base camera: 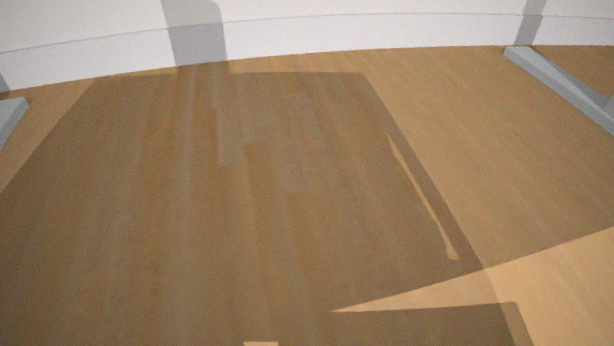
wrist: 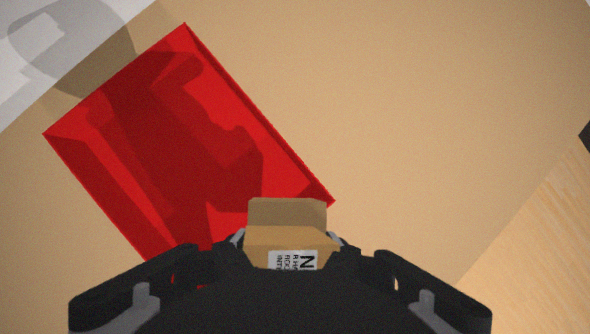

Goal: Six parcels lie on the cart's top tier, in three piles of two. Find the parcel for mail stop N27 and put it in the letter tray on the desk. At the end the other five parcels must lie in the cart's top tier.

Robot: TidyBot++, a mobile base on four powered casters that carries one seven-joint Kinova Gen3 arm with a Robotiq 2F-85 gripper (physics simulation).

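Places are measured from the arm's base along level axes (x ahead, y left, z up), in metres.
Pixels of known places: gripper, fingertip midpoint: (wrist: 286,241).
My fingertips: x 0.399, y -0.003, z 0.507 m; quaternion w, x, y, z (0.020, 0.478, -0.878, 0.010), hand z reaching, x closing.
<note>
Ahead of a thing's pixels: the offset from my fingertips to its top centre. "*": to the spot under its first point. Level surfaces: height alone.
My gripper (wrist: 286,241) is shut on a brown cardboard parcel {dx -0.007, dy +0.008, dz +0.067 m} (wrist: 287,237) at the lower middle of the wrist view. The parcel has a white label whose visible large letter is N; the rest of its stop code is hidden behind the gripper body. A red letter tray {dx +0.120, dy +0.081, dz -0.122 m} (wrist: 240,165) lies on the tan desk top {dz -0.185 m} (wrist: 425,125), turned at a slant. The parcel is held above the tray's near right part, and shadows fall inside the tray. The cart and the other parcels do not show in these views.
In the base camera view, grey metal feet (base camera: 560,82) {* dx +0.199, dy +0.565, dz -0.887 m} (base camera: 12,117) stand on the wooden floor {dz -0.905 m} (base camera: 500,150) at right and left, before a white wall base (base camera: 350,35). In the wrist view, a dark object (wrist: 585,135) shows at the right edge.
</note>
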